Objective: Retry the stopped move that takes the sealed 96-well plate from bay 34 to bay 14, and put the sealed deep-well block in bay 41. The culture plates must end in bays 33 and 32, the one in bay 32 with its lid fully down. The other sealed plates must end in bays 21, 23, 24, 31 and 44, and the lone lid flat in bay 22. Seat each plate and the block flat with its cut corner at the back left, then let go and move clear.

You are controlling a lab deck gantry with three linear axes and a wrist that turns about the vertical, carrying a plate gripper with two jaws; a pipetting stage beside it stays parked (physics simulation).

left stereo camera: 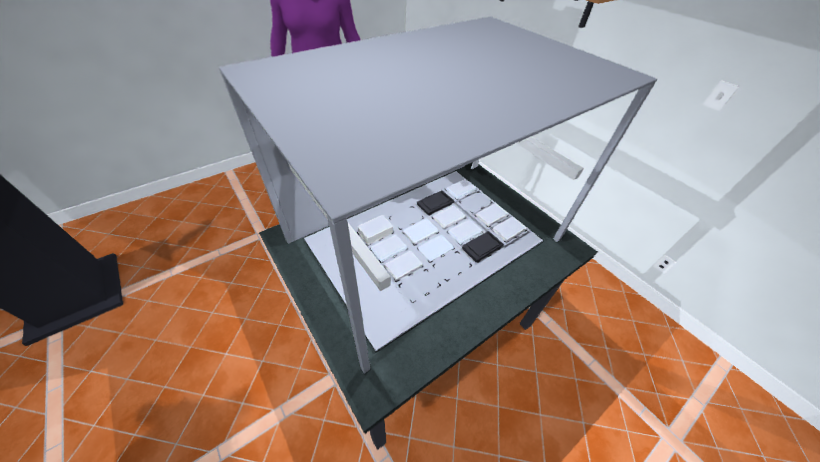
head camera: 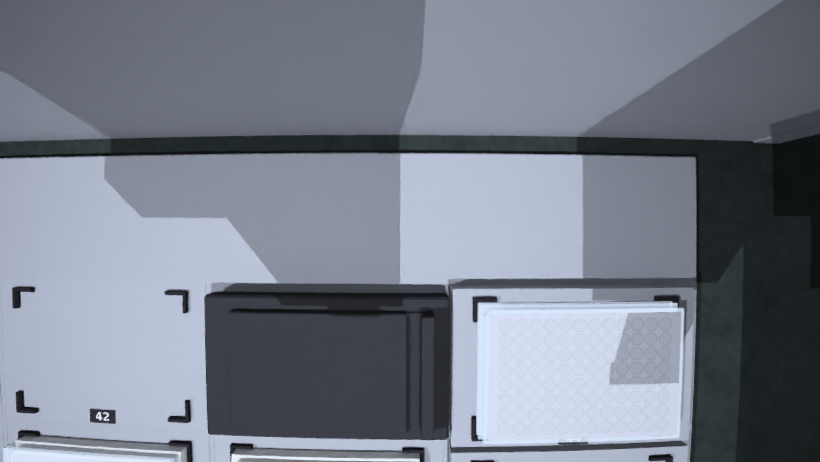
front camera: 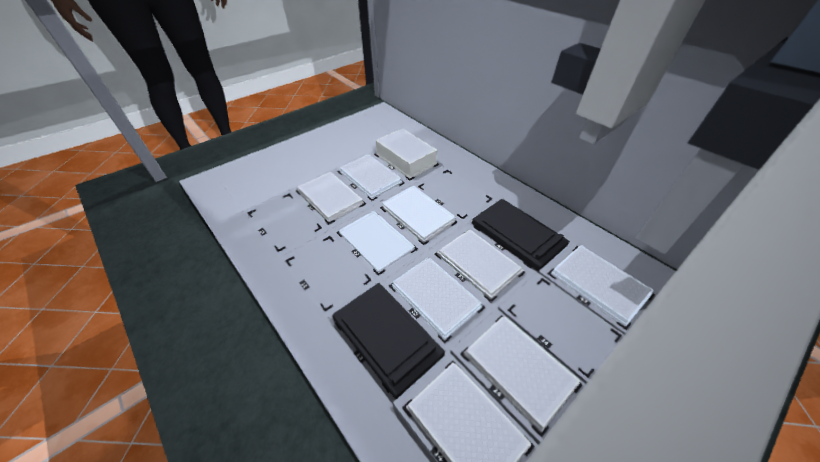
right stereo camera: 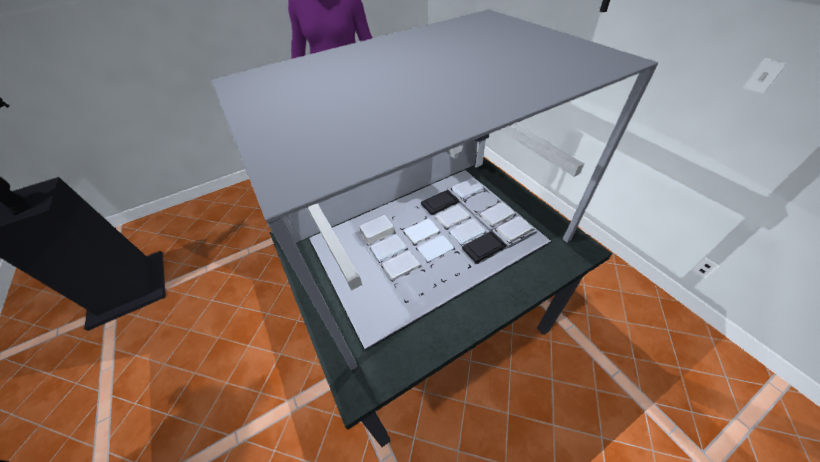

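Where they show: gripper, fingertip midpoint: point(front camera: 675, 217) point(right stereo camera: 468, 157); robot's base, link origin: point(left stereo camera: 412, 302) point(front camera: 250, 213) point(right stereo camera: 406, 302).
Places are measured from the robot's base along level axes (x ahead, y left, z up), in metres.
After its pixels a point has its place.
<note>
A sealed 96-well plate point(front camera: 467, 416) @[x 0.551, y 0.049, z 0.029 m] point(left stereo camera: 509, 230) @[x 0.543, y 0.033, z 0.029 m] point(right stereo camera: 515, 229) @[x 0.552, y 0.034, z 0.029 m] lies in bay 14; bay 34 is bare. The sealed deep-well block point(front camera: 406, 148) @[x 0.077, y 0.355, z 0.042 m] point(left stereo camera: 375, 228) @[x 0.058, y 0.352, z 0.042 m] point(right stereo camera: 376, 228) @[x 0.059, y 0.352, z 0.042 m] sits flat in bay 41. Culture plates lie in bay 33 and bay 32, the bay 32 plate point(front camera: 418, 211) @[x 0.233, y 0.254, z 0.016 m] with its lid on. The lone lid point(front camera: 376, 241) @[x 0.235, y 0.146, z 0.008 m] lies flat in bay 22. Other sealed plates lie in bays 21, 23, 24, 31 and 44, including the bay 44 plate point(head camera: 579, 373) @[x 0.552, y 0.366, z 0.029 m] point(front camera: 602, 284) @[x 0.561, y 0.355, z 0.029 m]. My gripper's dark body is high at the right in the front view; its jaws cannot be made out.
Black devices stand in bay 43 point(front camera: 519, 229) @[x 0.398, y 0.359, z 0.024 m] point(head camera: 321, 367) @[x 0.395, y 0.368, z 0.024 m] and bay 13 point(front camera: 387, 335) @[x 0.403, y 0.041, z 0.024 m]. The pale pipetting column point(front camera: 636, 63) @[x 0.471, y 0.330, z 0.349 m] hangs beside my gripper. A pale beam point(left stereo camera: 370, 264) @[x -0.172, y -0.029, z 0.400 m] point(right stereo camera: 335, 246) @[x -0.166, y 0.033, z 0.400 m] crosses the deck's left side. A canopy point(left stereo camera: 436, 114) @[x 0.062, y 0.050, z 0.691 m] point(right stereo camera: 436, 103) @[x 0.155, y 0.041, z 0.691 m] stands on posts over the deck.
</note>
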